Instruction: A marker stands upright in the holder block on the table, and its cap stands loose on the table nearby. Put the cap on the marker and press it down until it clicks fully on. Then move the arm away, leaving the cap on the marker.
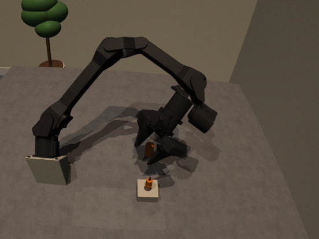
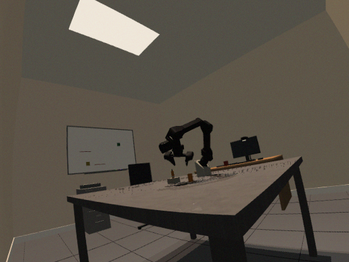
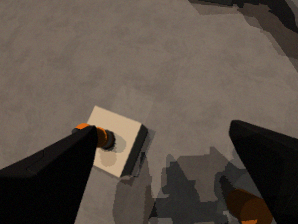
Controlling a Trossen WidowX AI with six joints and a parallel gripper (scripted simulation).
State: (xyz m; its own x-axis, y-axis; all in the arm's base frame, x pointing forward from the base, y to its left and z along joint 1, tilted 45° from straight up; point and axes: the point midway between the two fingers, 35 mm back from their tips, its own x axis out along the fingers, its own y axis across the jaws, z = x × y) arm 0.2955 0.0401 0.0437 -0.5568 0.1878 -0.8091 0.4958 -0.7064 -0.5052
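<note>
Right now the orange marker cap is 100 mm to the left of my gripper tip, 80 mm below it and 30 mm ahead of it. The rest, counted from my gripper tip: holder block: 90 mm below, 60 mm to the right, 30 mm ahead.
</note>
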